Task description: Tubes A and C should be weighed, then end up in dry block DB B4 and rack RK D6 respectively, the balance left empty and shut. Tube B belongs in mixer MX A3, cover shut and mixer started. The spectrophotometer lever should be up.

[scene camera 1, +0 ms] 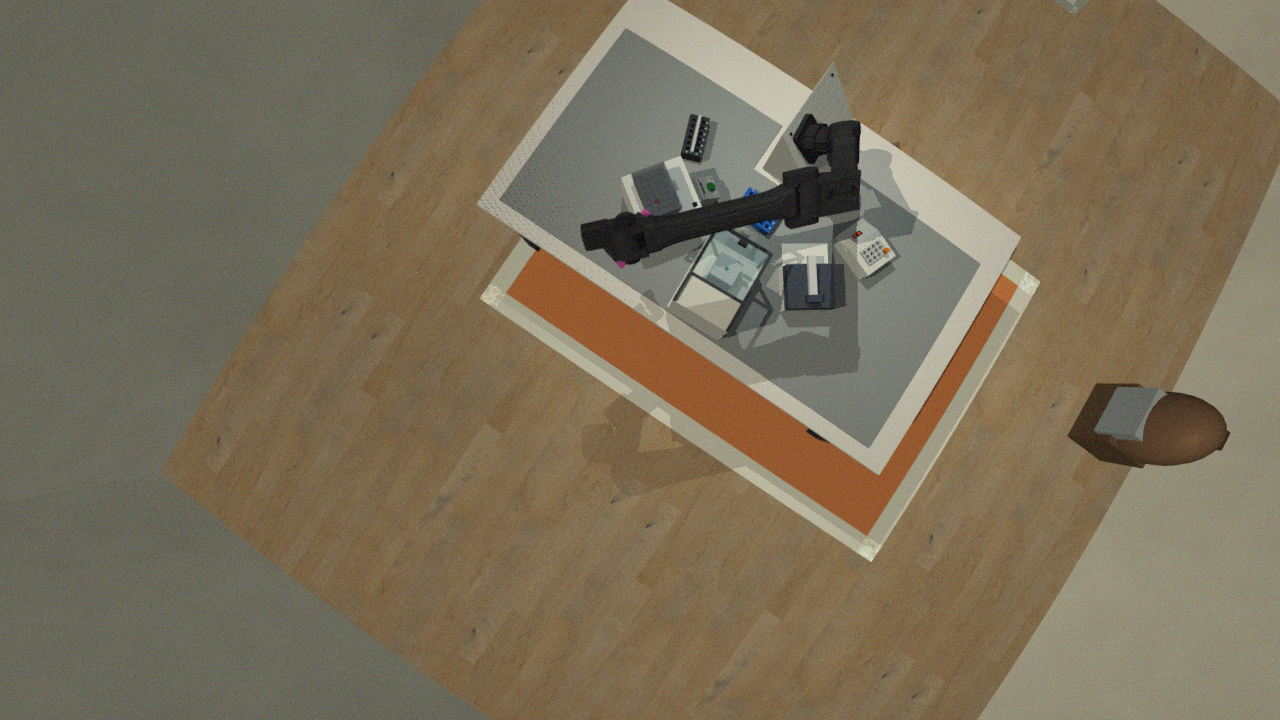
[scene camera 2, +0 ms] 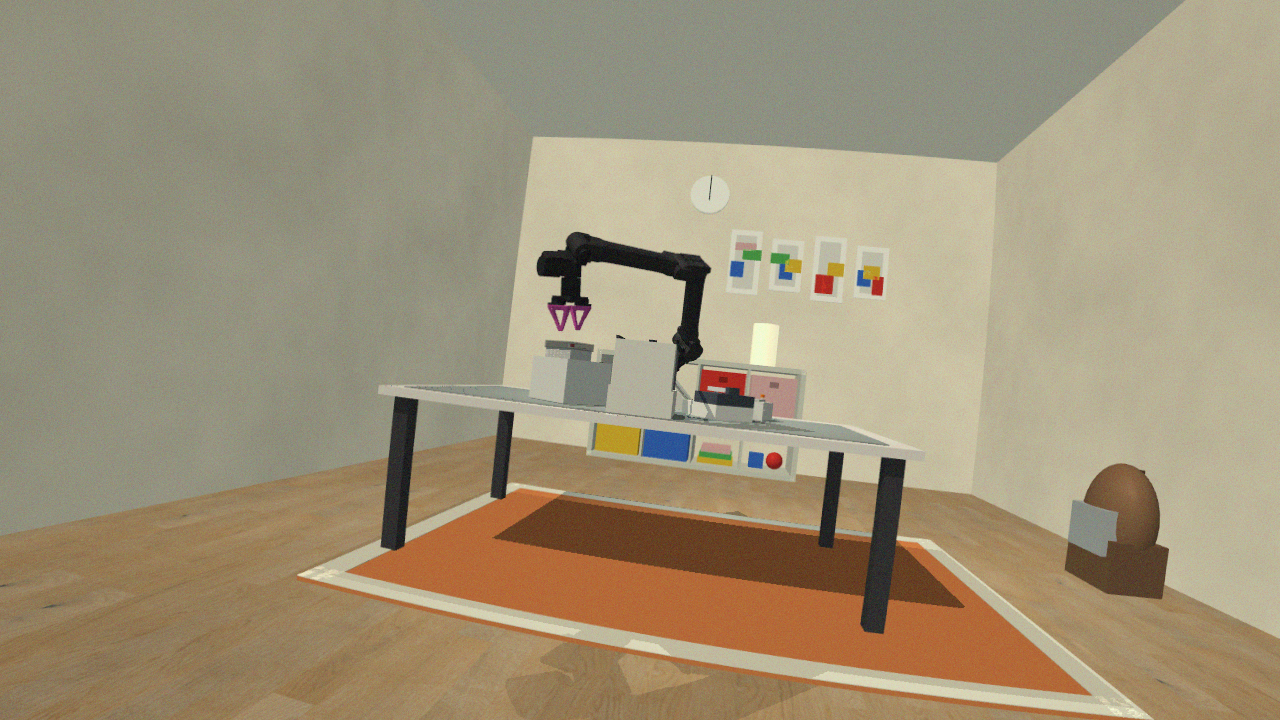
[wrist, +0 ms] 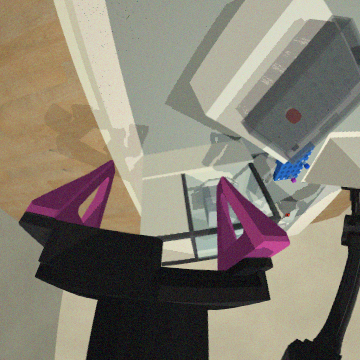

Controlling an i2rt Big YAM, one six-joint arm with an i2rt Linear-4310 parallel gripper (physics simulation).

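Places are measured from the arm's base along level axes (x ahead, y left, z up), in metres.
Where they show: gripper, between the fingertips: [scene camera 2: 569,330] [wrist: 167,172]; arm's base, origin of its link: [scene camera 1: 807,139].
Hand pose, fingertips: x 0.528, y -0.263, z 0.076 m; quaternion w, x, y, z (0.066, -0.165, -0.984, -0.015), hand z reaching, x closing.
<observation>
Things, the pixels of their top centre, and the offset from my fingertips.
- blue rack, centre of its top: [wrist: 293,164] [scene camera 1: 759,209] dx -0.323, dy +0.243, dz -0.186 m
- glass-topped balance, centre of its top: [wrist: 234,248] [scene camera 1: 733,260] [scene camera 2: 651,338] dx -0.082, dy +0.236, dz +0.007 m
- white instrument, centre of its top: [wrist: 339,134] [scene camera 1: 679,181] [scene camera 2: 584,344] dx -0.211, dy +0.012, dz -0.026 m
- grey cover, centre of its top: [wrist: 323,109] [scene camera 1: 658,189] [scene camera 2: 571,342] dx -0.167, dy -0.025, dz -0.026 m
- navy-topped device with a white bar, centre of its top: [scene camera 1: 813,272] [scene camera 2: 719,386] [wrist: 252,228] dx -0.207, dy +0.460, dz -0.114 m
- keypad box, centre of its top: [scene camera 1: 868,244] [scene camera 2: 748,398] [wrist: 282,224] dx -0.379, dy +0.577, dz -0.146 m
- small box with a green button, centre of its top: [scene camera 1: 711,185] dx -0.297, dy +0.083, dz -0.141 m
- black block with holes, centre of its top: [scene camera 1: 696,133] dx -0.433, dy -0.036, dz -0.168 m
My gripper [scene camera 1: 632,238] [scene camera 2: 570,327] [wrist: 167,172] is open and empty, fingers down, high above the table's front side, between the white instrument and the balance. The blue rack [scene camera 1: 750,193] [wrist: 288,170] is partly under the arm; the wrist view shows a blue and a purple tube cap at it. Letters are unreadable. The glass-topped balance [scene camera 1: 709,302] [scene camera 2: 640,377] [wrist: 161,197] stands near the front edge; its door state is unclear. A white instrument [scene camera 2: 563,379] [wrist: 220,95] has a grey cover [scene camera 1: 657,189] [wrist: 305,100] lying over its top, perhaps the mixer.
A navy-topped device with a white bar [scene camera 1: 812,275] stands right of the balance; lever position is unclear. Beyond it is a keypad box [scene camera 1: 872,253]. A small box with a green button [scene camera 1: 709,187] and a black block with holes [scene camera 1: 689,138] stand farther back. The arm spans the middle.
</observation>
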